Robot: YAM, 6 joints.
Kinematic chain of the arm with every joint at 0, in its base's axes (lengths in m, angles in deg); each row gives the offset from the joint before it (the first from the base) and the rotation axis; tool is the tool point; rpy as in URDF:
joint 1: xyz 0 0 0.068 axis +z
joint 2: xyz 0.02 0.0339 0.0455 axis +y
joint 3: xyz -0.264 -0.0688 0 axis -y
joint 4: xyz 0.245 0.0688 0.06 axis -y
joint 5: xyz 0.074 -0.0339 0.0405 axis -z
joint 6: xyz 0.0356 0 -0.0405 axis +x
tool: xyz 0 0 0 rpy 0 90 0
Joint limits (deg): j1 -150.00..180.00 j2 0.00..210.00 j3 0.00..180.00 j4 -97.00..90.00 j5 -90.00..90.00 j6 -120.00..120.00
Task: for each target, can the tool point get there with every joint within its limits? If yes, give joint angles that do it. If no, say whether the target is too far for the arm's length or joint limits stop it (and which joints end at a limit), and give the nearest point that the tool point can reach.
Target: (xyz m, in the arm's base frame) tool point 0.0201 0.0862 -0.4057
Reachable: no: joint limits stop it (at a limit: joint 2) | nearest point 0.0251 0.1075 -0.3529 | short by 0.057 m
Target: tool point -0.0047 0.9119 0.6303
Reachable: no: too far | nearest point -0.0029 0.5615 0.4273 | short by 0.405 m
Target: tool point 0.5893 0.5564 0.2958
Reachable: no: too far | nearest point 0.4580 0.4324 0.2541 | short by 0.185 m
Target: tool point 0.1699 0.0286 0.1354
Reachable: yes | joints 17.69 73.25 28.04 -38.20 43.13 -53.80
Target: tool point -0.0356 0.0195 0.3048
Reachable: yes | joints 124.95 16.99 46.78 -64.52 -30.44 14.60
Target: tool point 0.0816 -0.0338 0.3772
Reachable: yes | joints -12.81 38.22 65.45 -64.97 24.64 -15.31
